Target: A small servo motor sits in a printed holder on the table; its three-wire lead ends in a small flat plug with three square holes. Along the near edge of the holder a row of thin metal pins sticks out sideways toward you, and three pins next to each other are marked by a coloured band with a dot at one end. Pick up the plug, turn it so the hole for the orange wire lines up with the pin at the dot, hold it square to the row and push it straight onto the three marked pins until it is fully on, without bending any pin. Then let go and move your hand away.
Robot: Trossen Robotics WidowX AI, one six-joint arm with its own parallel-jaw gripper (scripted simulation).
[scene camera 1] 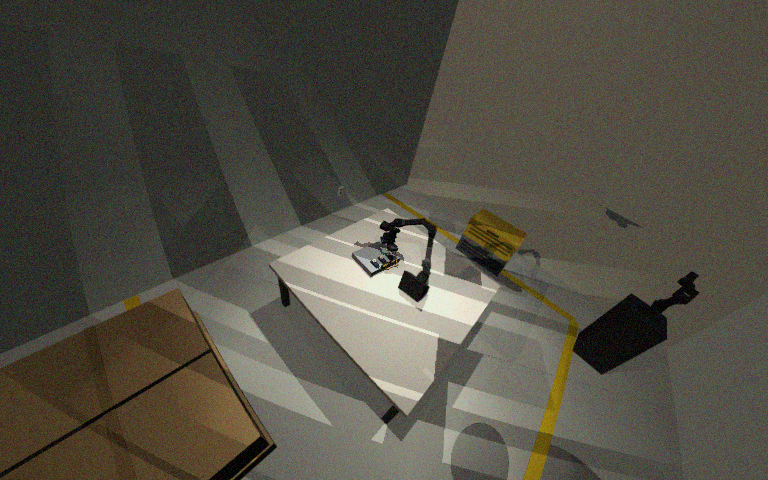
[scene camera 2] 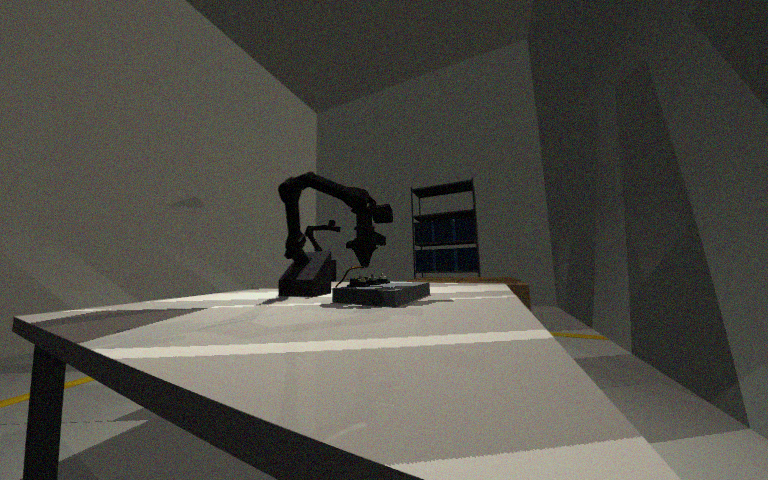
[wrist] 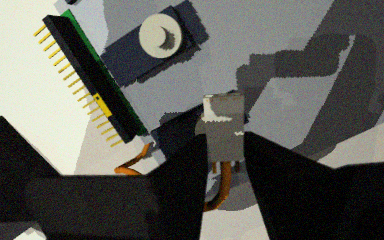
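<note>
My gripper [scene camera 2: 364, 267] [wrist: 224, 141] is visible. Also visible: a grey holder [scene camera 2: 394, 294] [wrist: 304, 78] and a black pin header [wrist: 65, 34].
</note>
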